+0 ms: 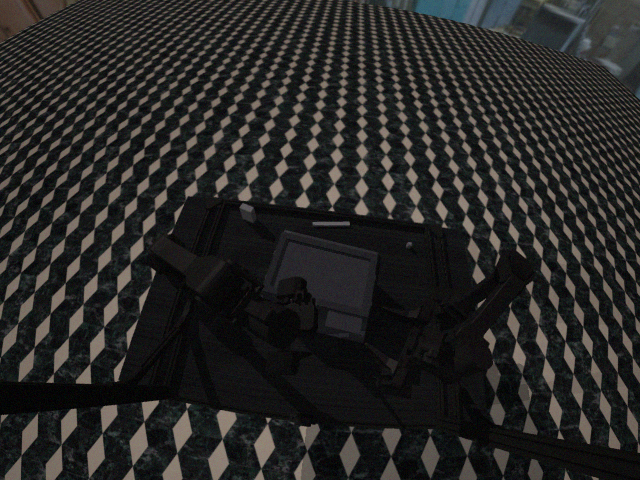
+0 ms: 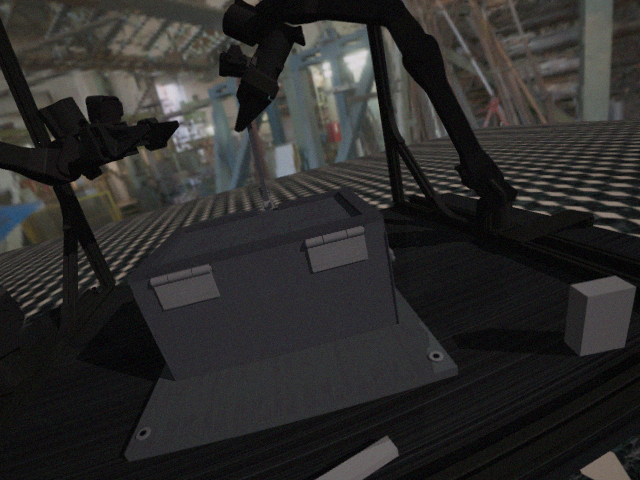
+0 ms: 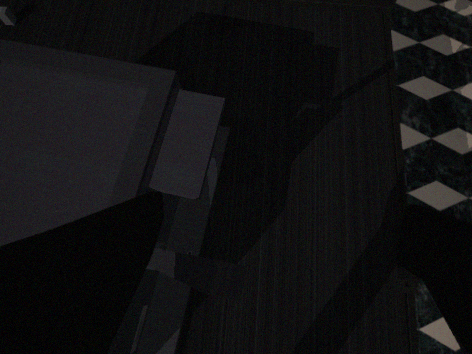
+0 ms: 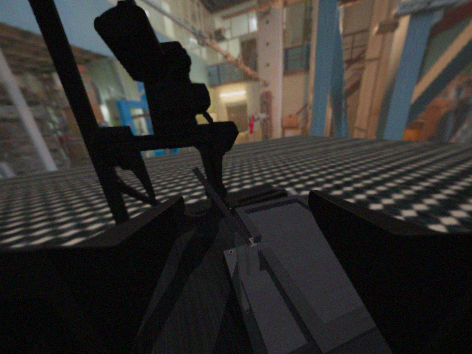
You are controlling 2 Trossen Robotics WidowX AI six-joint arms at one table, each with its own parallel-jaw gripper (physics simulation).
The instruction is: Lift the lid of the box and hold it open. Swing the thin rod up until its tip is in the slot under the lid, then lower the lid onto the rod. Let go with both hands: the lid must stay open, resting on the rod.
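Places are measured from the left arm's base along level axes (x back, y right, z up), in millimetres.
Where they show: left gripper, between the fingertips: (image 1: 312,333) (image 2: 237,131) (image 3: 281,210) (image 4: 189,194); right gripper, between the fingertips: (image 1: 373,325) (image 2: 164,124) (image 4: 245,199); left arm's base, origin of its link: (image 2: 495,225) (image 4: 218,207); right arm's base, origin of its link: (image 1: 442,313) (image 2: 16,380).
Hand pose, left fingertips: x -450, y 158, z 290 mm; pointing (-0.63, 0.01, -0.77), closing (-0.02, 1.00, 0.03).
Things, the pixels of their top centre, and the offset from my left fingertips. "pt": a spot on its surface instead.
- dark table with its lid, centre of its top: (image 3: 31,213) (image 2: 259,218) (image 4: 294,236) (image 1: 320,278) dx -9, dy -182, dz -138 mm
- lighter tab, centre of its top: (image 3: 184,139) (image 4: 270,303) (image 2: 214,220) (image 1: 344,321) dx -87, dy -68, dz -145 mm
- flat base plate, a spot on its surface: (image 2: 294,395) pt dx -32, dy -380, dz -297 mm
- white bar, centre of its top: (image 1: 331,223) dx -33, dy -485, dz -299 mm
- small white block, centre of its top: (image 2: 602,285) (image 1: 246,207) dx +297, dy -467, dz -233 mm
The grey box (image 1: 325,271) (image 2: 270,295) stands on the dark table with its lid (image 2: 266,221) (image 3: 101,133) (image 4: 301,246) shut flat. A lighter tab (image 1: 344,322) (image 3: 187,144) sticks out at the lid's front edge. The thin rod (image 4: 222,207) (image 2: 260,167) leans up at the box's side, its tip free in the air. My left gripper (image 1: 295,305) (image 2: 244,121) is open, points down and hangs above the box's front left part. My right gripper (image 4: 245,199) (image 2: 151,130) is open and empty, off the box's side and facing along the lid.
Two hinges (image 2: 337,248) (image 2: 185,288) sit on the box's back wall, above a flat base plate (image 2: 294,395). A white bar (image 1: 330,224) (image 2: 361,459) and a small white block (image 1: 248,212) lie behind the box. The checkered floor (image 1: 318,119) surrounds the table.
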